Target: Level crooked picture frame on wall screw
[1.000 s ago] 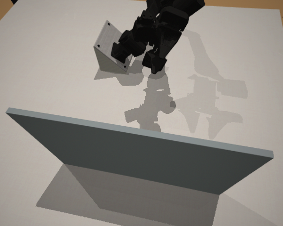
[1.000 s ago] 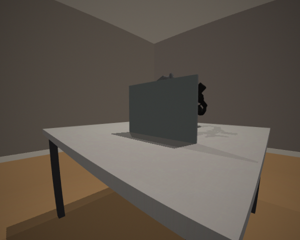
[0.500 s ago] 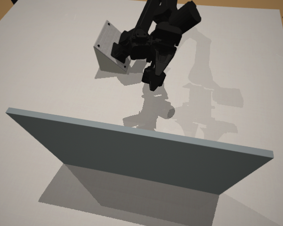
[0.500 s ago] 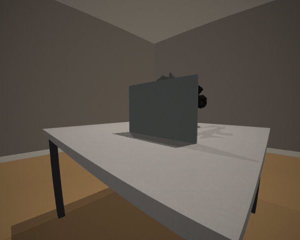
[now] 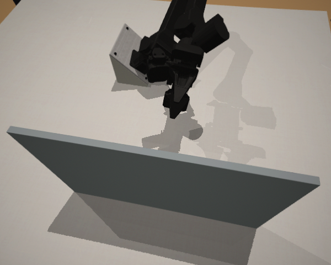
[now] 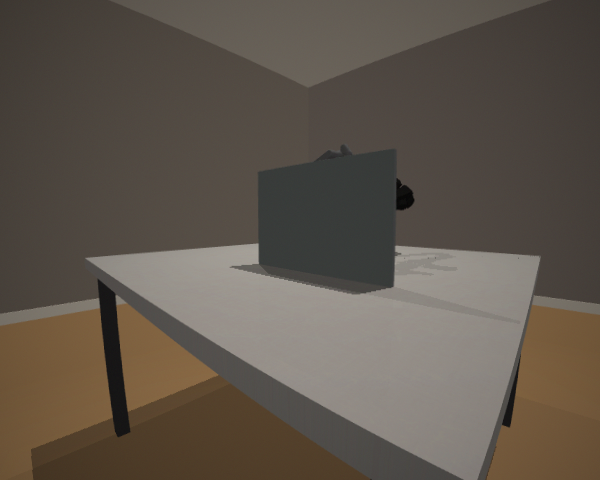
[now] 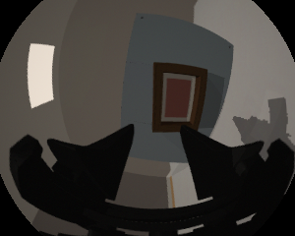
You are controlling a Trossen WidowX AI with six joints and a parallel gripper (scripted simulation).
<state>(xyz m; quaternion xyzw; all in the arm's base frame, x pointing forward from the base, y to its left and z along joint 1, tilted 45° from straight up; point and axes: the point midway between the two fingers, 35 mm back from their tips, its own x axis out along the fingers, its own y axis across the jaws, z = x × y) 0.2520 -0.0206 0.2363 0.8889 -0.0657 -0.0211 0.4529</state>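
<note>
Right now the picture frame is 13 cm ahead of my gripper tip, 3 cm to the right of it and 6 cm below it. The rest, counted from my gripper tip: wall panel (14 cm ahead, 2 cm to the right, 6 cm below).
</note>
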